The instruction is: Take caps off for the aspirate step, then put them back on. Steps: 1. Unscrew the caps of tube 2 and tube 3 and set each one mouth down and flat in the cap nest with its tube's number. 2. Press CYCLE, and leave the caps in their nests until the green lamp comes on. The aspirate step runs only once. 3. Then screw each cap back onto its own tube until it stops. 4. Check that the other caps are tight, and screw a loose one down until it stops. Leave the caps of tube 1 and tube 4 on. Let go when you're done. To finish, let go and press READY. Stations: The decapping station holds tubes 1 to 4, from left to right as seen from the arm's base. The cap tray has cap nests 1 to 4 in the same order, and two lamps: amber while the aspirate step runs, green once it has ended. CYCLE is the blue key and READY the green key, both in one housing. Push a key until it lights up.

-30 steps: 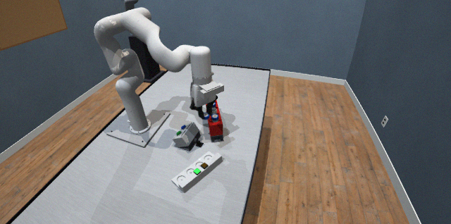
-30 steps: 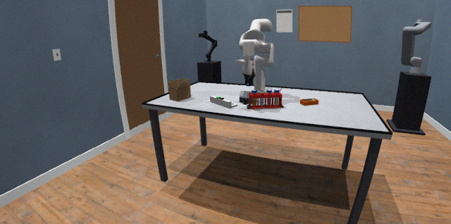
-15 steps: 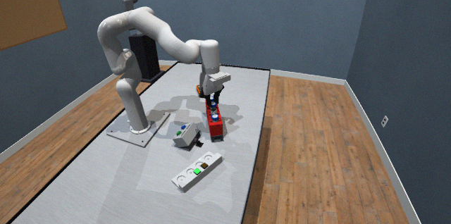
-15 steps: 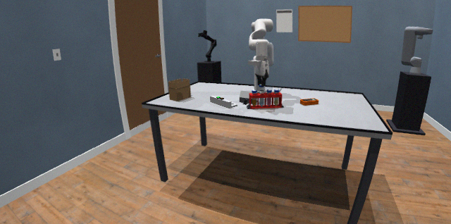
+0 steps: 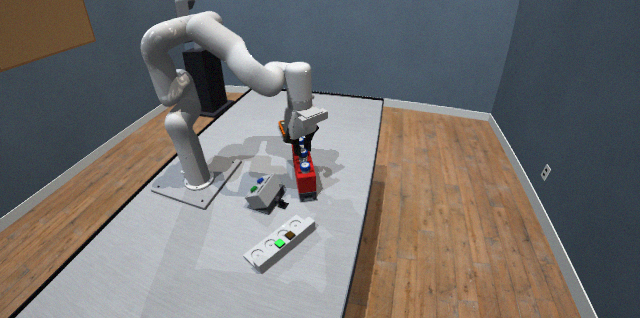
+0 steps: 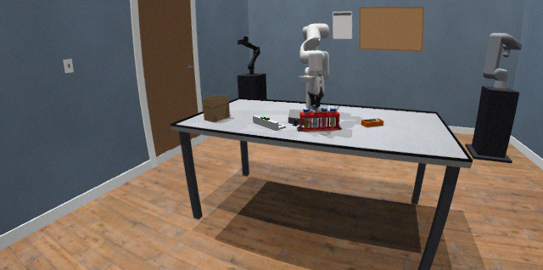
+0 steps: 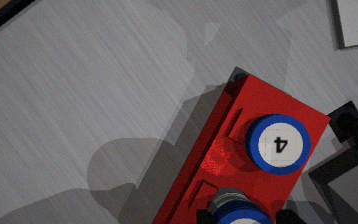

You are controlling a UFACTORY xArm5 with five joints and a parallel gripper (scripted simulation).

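My gripper is now 5 cm to the right of the blue-rimmed cap, 4 cm above it and 2 cm past it. Round my hand: grey key housing: 13 cm to the right, 10 cm below, 10 cm behind; then blue key: 12 cm behind, 11 cm to the right, 9 cm below; then green key: 16 cm to the right, 12 cm behind, 9 cm below.
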